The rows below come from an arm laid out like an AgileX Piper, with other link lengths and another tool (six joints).
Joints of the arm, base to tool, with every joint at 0 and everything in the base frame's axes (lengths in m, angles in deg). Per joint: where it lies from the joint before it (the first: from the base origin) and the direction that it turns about. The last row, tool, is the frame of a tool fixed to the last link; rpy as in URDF.
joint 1: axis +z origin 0 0 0.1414
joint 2: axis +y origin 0 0 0
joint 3: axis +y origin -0.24 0 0.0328
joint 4: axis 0.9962 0 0.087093 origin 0.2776 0 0.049
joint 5: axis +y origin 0 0 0
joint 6: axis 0.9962 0 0.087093 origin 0.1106 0 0.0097
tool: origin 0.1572 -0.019 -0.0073 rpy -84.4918 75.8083 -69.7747
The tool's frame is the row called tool.
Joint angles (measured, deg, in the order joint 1, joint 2, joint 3, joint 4, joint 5, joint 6), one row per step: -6.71, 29.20, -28.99, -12.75, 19.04, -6.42; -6.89, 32.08, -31.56, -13.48, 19.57, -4.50; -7.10, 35.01, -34.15, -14.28, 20.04, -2.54; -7.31, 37.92, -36.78, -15.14, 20.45, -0.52; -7.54, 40.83, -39.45, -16.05, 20.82, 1.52; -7.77, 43.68, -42.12, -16.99, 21.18, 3.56; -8.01, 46.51, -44.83, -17.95, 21.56, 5.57; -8.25, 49.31, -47.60, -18.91, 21.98, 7.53; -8.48, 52.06, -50.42, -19.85, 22.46, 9.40; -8.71, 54.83, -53.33, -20.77, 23.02, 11.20; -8.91, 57.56, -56.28, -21.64, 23.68, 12.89; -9.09, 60.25, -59.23, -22.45, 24.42, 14.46; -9.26, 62.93, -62.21, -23.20, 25.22, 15.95; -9.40, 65.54, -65.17, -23.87, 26.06, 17.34; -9.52, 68.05, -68.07, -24.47, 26.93, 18.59
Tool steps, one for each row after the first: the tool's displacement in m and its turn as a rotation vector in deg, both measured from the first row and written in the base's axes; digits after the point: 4 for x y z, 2 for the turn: 0.0059, -0.0031, 0.0041, 1.21, 0.54, -0.83; 0.0124, -0.0066, 0.0081, 2.38, 1.04, -1.72; 0.0193, -0.0102, 0.0125, 3.52, 1.40, -2.63; 0.0266, -0.0142, 0.0171, 4.62, 1.66, -3.58; 0.0341, -0.0183, 0.0217, 5.67, 1.83, -4.54; 0.0419, -0.0227, 0.0263, 6.67, 1.95, -5.53; 0.0498, -0.0273, 0.0311, 7.61, 2.00, -6.53; 0.0578, -0.0320, 0.0361, 8.48, 2.01, -7.53; 0.0661, -0.0370, 0.0410, 9.30, 2.01, -8.54; 0.0743, -0.0419, 0.0457, 10.06, 2.02, -9.55; 0.0825, -0.0469, 0.0500, 10.77, 2.07, -10.55; 0.0907, -0.0519, 0.0539, 11.47, 2.13, -11.56; 0.0987, -0.0566, 0.0575, 12.15, 2.17, -12.53; 0.1065, -0.0612, 0.0607, 12.78, 2.21, -13.46
